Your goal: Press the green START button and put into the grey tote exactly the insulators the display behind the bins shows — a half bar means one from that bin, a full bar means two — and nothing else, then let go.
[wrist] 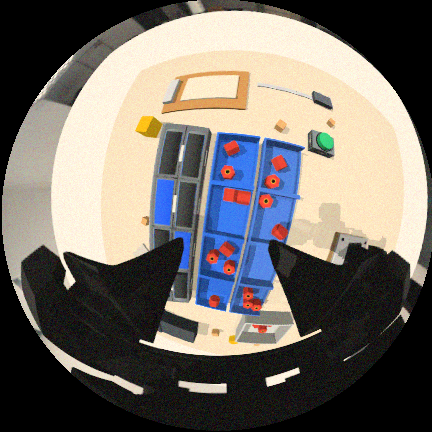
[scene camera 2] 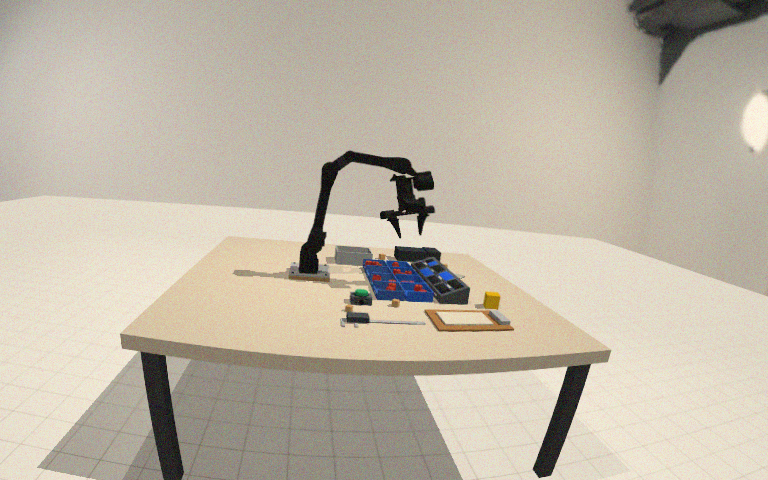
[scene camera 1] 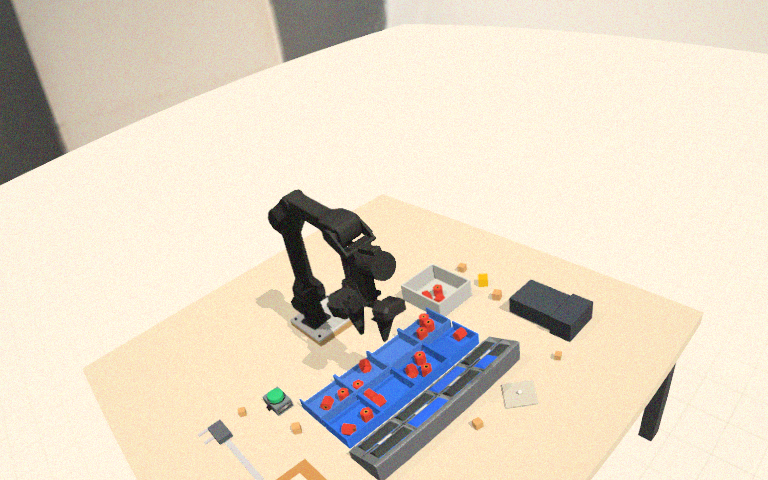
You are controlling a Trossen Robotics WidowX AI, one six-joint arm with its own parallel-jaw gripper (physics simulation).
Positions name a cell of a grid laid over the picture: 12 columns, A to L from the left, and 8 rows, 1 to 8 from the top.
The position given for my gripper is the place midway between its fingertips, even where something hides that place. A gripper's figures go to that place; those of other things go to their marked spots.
Labels:
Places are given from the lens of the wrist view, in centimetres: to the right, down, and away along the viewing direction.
my gripper (wrist: G5): 1, 2, 10
dark box (wrist: E7): -15, 38, 31
grey tote (wrist: H6): 18, 30, 25
The marked spots on the grey tote and the dark box are 35 cm apart.

